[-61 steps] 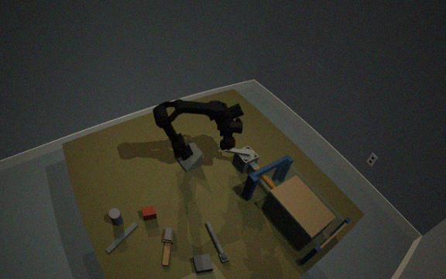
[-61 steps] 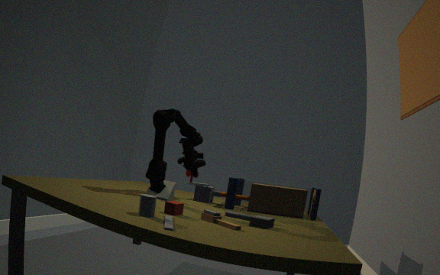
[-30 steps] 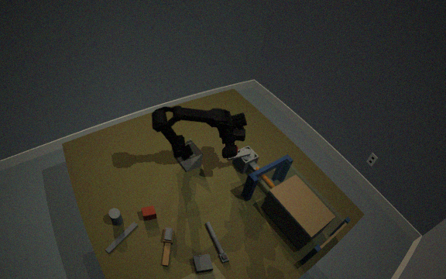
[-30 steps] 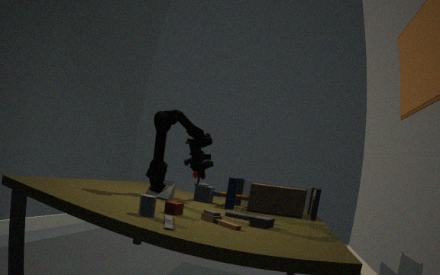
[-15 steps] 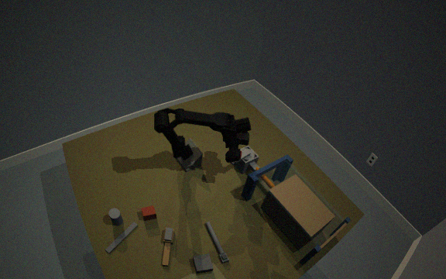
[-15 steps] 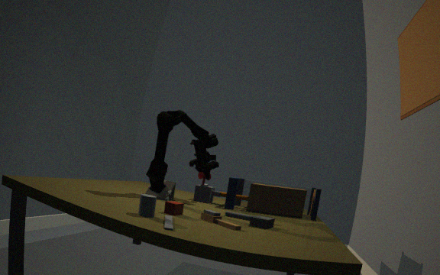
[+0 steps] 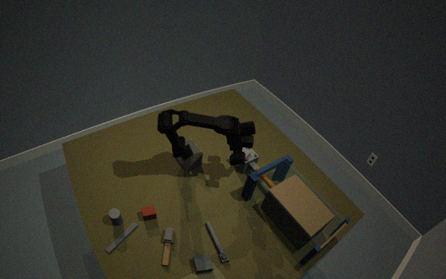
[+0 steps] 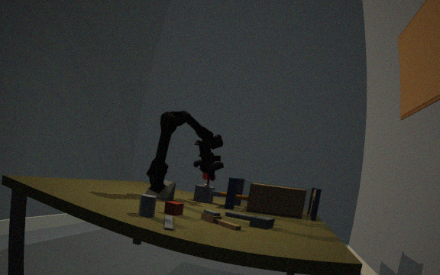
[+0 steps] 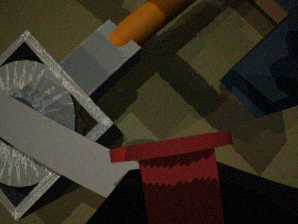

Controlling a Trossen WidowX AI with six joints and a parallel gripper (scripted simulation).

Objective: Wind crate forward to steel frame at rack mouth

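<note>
The grey crank handle is 30 mm below my gripper tip, 30 mm behind it and 20 mm to the left of it. Also, from my gripper tip: wooden-handled tool 470 mm to the right, 240 mm ahead, 110 mm below; then grey winch 100 mm below, 70 mm behind, 60 mm to the left; then red grip 10 mm to the right, 10 mm behind.
</note>
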